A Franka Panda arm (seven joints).
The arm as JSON. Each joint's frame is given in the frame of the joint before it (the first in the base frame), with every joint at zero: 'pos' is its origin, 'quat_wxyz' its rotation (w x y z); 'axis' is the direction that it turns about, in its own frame. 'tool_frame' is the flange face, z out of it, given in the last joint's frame.
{
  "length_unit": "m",
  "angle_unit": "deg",
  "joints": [
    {
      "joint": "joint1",
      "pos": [
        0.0,
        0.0,
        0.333
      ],
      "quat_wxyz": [
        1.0,
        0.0,
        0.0,
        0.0
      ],
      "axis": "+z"
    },
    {
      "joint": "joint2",
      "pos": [
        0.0,
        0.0,
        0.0
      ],
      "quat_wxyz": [
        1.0,
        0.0,
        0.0,
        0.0
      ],
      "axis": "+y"
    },
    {
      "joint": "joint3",
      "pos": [
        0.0,
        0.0,
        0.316
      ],
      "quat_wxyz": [
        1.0,
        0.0,
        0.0,
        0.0
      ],
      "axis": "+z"
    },
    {
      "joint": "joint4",
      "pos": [
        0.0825,
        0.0,
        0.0
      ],
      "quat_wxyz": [
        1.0,
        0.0,
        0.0,
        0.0
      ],
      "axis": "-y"
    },
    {
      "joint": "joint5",
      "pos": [
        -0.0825,
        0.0,
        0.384
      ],
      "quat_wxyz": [
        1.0,
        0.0,
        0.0,
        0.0
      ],
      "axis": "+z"
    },
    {
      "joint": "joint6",
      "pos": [
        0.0,
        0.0,
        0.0
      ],
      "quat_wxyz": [
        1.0,
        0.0,
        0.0,
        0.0
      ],
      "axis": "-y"
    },
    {
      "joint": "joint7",
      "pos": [
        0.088,
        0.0,
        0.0
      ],
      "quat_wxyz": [
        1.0,
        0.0,
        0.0,
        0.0
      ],
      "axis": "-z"
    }
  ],
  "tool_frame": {
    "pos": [
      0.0,
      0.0,
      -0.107
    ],
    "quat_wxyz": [
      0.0,
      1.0,
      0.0,
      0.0
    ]
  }
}
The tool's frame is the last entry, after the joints.
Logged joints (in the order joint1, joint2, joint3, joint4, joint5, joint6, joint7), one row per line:
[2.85 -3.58 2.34 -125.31 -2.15 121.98 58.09]
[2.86 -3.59 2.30 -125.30 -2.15 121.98 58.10]
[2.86 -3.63 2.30 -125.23 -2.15 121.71 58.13]
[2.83 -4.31 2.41 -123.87 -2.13 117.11 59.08]
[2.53 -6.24 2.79 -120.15 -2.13 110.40 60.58]
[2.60 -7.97 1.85 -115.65 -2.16 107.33 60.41]
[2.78 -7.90 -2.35 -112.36 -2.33 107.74 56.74]
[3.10 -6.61 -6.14 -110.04 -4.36 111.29 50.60]
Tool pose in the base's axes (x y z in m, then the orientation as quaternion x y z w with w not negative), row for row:
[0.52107 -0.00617 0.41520 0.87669 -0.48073 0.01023 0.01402]
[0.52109 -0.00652 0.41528 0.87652 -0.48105 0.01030 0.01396]
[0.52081 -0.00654 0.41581 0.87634 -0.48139 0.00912 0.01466]
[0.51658 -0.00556 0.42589 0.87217 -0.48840 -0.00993 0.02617]
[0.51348 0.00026 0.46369 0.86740 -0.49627 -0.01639 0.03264]
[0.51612 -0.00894 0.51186 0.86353 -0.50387 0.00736 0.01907]
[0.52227 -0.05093 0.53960 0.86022 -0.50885 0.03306 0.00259]
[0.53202 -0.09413 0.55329 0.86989 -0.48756 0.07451 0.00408]
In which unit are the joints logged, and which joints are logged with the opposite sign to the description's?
The joints are logged in degrees. Opposite sign: joint1.
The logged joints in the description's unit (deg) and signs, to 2 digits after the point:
[-2.85 -3.58 2.34 -125.31 -2.15 121.98 58.09]
[-2.86 -3.59 2.30 -125.30 -2.15 121.98 58.10]
[-2.86 -3.63 2.30 -125.23 -2.15 121.71 58.13]
[-2.83 -4.31 2.41 -123.87 -2.13 117.11 59.08]
[-2.53 -6.24 2.79 -120.15 -2.13 110.40 60.58]
[-2.60 -7.97 1.85 -115.65 -2.16 107.33 60.41]
[-2.78 -7.90 -2.35 -112.36 -2.33 107.74 56.74]
[-3.10 -6.61 -6.14 -110.04 -4.36 111.29 50.60]

